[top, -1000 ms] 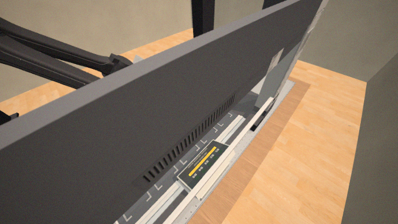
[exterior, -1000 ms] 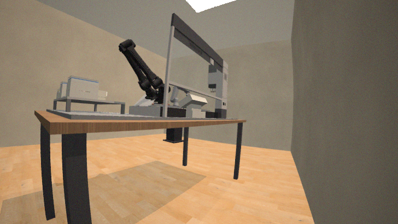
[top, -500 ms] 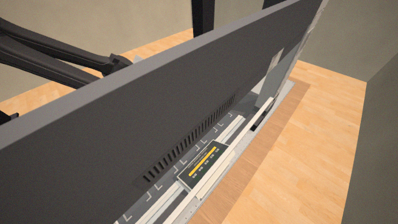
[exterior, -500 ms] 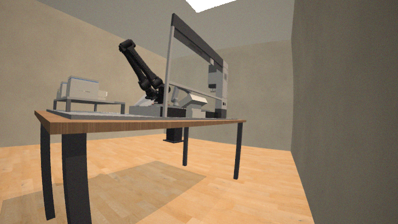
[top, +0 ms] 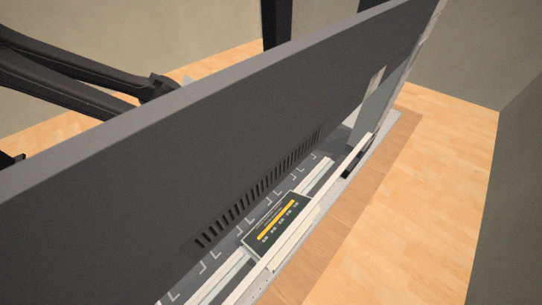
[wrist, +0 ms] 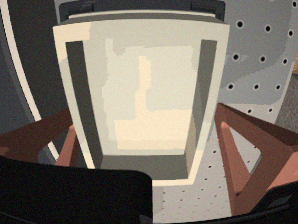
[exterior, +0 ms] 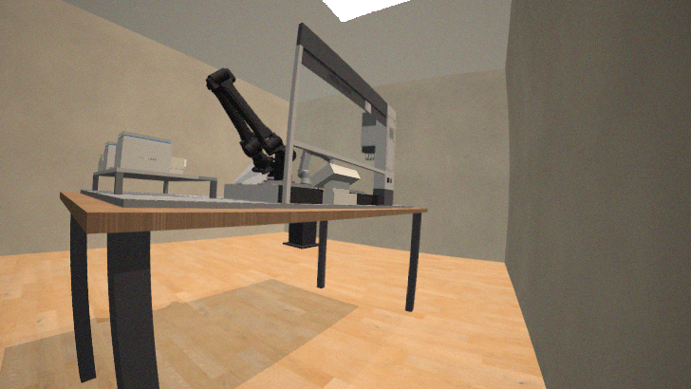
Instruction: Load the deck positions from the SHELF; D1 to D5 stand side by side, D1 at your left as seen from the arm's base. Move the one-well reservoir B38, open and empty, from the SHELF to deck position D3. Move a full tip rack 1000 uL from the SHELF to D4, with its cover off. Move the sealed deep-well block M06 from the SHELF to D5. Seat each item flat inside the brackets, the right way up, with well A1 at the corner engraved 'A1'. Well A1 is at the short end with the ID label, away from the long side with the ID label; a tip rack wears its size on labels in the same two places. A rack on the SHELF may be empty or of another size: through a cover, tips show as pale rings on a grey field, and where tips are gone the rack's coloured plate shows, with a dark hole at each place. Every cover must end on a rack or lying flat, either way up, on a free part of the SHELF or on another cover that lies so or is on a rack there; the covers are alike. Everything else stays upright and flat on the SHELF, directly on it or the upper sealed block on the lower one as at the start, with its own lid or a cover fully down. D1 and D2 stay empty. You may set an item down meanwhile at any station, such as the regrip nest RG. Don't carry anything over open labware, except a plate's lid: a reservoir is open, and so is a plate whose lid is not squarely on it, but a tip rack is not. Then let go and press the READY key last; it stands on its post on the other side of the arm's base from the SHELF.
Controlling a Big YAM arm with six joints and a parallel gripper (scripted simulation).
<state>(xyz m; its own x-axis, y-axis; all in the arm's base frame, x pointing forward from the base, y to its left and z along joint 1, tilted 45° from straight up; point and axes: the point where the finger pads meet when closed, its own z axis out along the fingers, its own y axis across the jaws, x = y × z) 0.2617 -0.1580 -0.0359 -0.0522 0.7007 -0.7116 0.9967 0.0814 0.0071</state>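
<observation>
The cream one-well reservoir is 1 cm below my hand. Also, from my hand: shelf label 36 cm to the right, 9 cm behind, 3 cm below; regrip nest rg 2 cm below; rg label 2 cm below.
</observation>
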